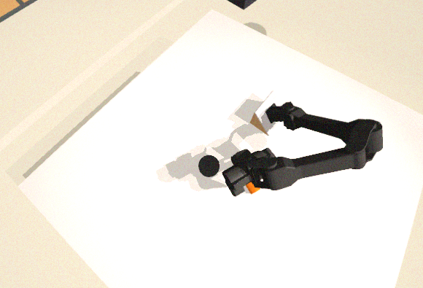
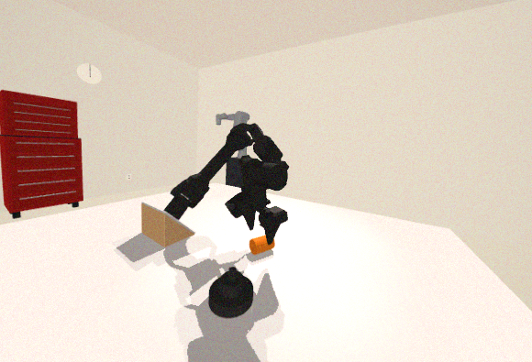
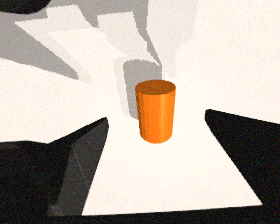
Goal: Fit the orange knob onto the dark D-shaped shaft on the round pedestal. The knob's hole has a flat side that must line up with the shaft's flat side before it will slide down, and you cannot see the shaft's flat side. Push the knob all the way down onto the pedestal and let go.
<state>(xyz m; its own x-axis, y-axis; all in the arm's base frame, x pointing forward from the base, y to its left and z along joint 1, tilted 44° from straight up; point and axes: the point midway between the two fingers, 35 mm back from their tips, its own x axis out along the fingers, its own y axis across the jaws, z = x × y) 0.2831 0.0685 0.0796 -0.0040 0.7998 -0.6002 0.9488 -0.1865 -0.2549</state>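
My gripper tip is now 1 cm to the right of the orange knob and 3 cm above it. From my gripper tip the other things lie so: round pedestal 6 cm ahead, 16 cm to the right, 1 cm below.
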